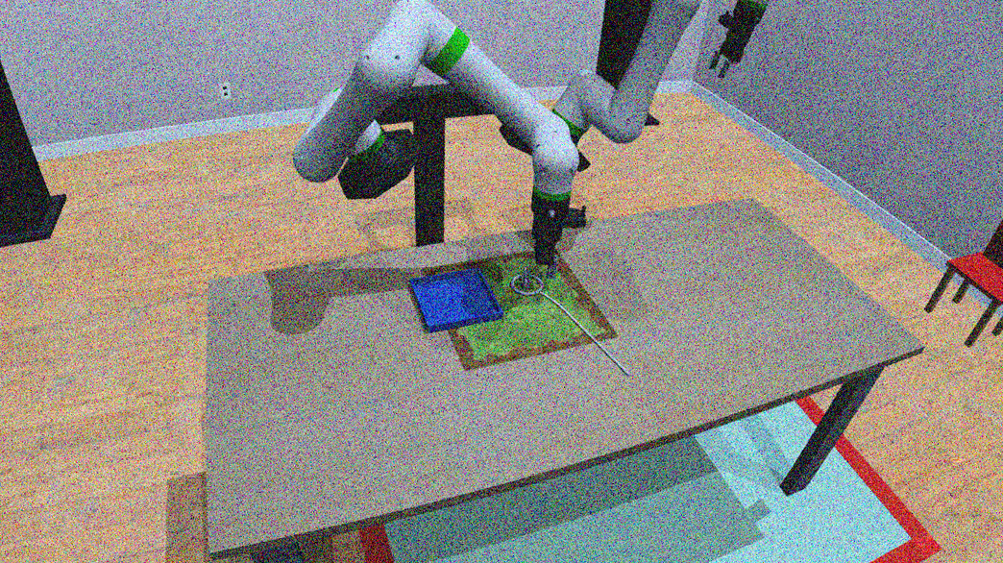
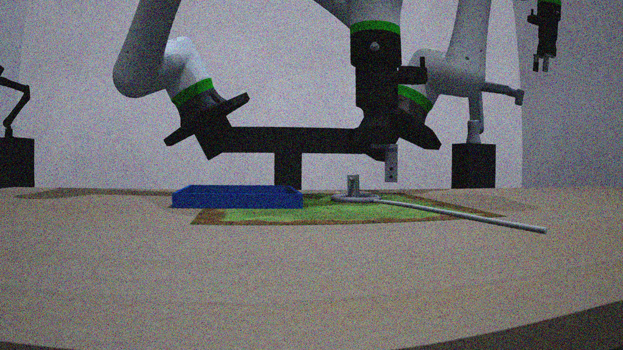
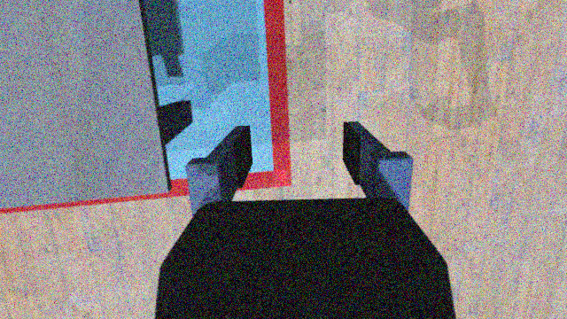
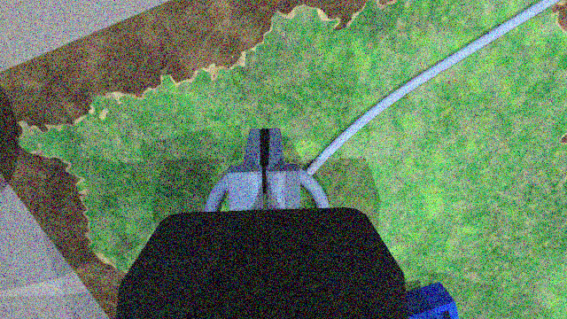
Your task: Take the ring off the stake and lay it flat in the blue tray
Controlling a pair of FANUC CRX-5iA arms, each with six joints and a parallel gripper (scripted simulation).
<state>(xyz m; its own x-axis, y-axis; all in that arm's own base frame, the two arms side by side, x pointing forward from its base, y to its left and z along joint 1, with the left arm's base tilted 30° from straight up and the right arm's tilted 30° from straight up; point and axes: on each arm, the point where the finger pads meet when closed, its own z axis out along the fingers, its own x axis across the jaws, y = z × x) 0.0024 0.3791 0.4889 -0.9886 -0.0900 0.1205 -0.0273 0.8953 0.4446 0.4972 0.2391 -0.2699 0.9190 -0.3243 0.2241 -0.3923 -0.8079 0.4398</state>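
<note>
Right now my right hand is 60 mm to the left of the grey stake, 30 mm above it and 20 mm past it. Also, from my right hand: blue tray: 260 mm to the right, 40 mm below, 10 mm behind; grey ring: 60 mm to the right, 50 mm below, 20 mm behind.
</note>
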